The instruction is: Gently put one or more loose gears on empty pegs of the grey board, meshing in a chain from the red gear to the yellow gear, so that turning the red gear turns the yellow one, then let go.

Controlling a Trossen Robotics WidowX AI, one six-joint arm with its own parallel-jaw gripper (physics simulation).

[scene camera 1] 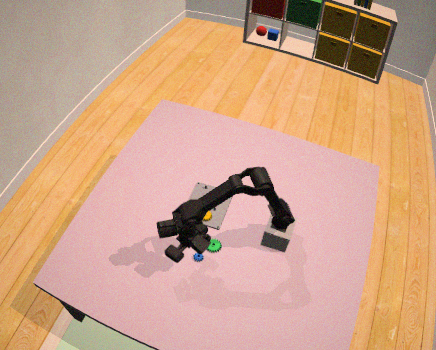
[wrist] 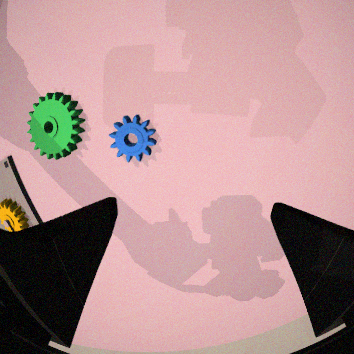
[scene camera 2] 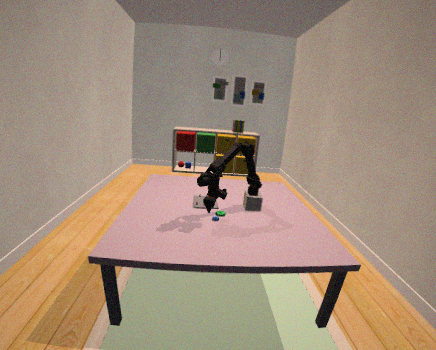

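Seen in the pictures: gripper, fingertip midpoint: (scene camera 1: 185,252) (wrist: 198,208) (scene camera 2: 210,210); arm's base, link origin: (scene camera 1: 280,223) (scene camera 2: 252,193).
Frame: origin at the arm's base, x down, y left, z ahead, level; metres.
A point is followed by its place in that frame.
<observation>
The blue gear (scene camera 1: 198,257) @(x 0.089, y 0.227, z 0.249 m) (scene camera 2: 215,218) @(x 0.091, y 0.233, z 0.253 m) (wrist: 142,142) @(x 0.091, y 0.229, z 0.257 m) lies flat on the table, beside and apart from the larger green gear (scene camera 1: 214,245) @(x 0.088, y 0.148, z 0.215 m) (scene camera 2: 220,213) @(x 0.087, y 0.167, z 0.222 m) (wrist: 64,123) @(x 0.091, y 0.163, z 0.223 m). My gripper (scene camera 1: 188,249) @(x 0.023, y 0.262, z 0.286 m) (wrist: 198,208) @(x 0.023, y 0.262, z 0.286 m) is wide open and empty, above the table; in the wrist view both gears show ahead of the fingers, towards the left. The grey board (scene camera 1: 200,192) @(x 0.098, y -0.084, z 0.381 m) (scene camera 2: 199,202) @(x 0.098, y -0.009, z 0.366 m) (wrist: 16,186) @(x 0.098, y 0.058, z 0.270 m) is partly hidden by the arm. The yellow gear (scene camera 1: 207,216) @(x 0.083, y 0.031, z 0.297 m) (wrist: 12,216) @(x 0.083, y 0.040, z 0.302 m) sits on it, partly covered. The red gear does not show; most pegs are hidden.
The arm's base block (scene camera 1: 275,240) @(x 0.040, y 0.057, z -0.006 m) (scene camera 2: 252,202) @(x 0.042, y 0.057, z 0.006 m) stands on the pink table (scene camera 1: 325,200) @(x 0.106, y -0.291, z -0.163 m) (scene camera 2: 280,245) @(x 0.106, y 0.472, z -0.092 m), right of the board and gears. The arm arches from it over the board. A shelf unit (scene camera 1: 393,42) stands on the floor far behind the table.
</observation>
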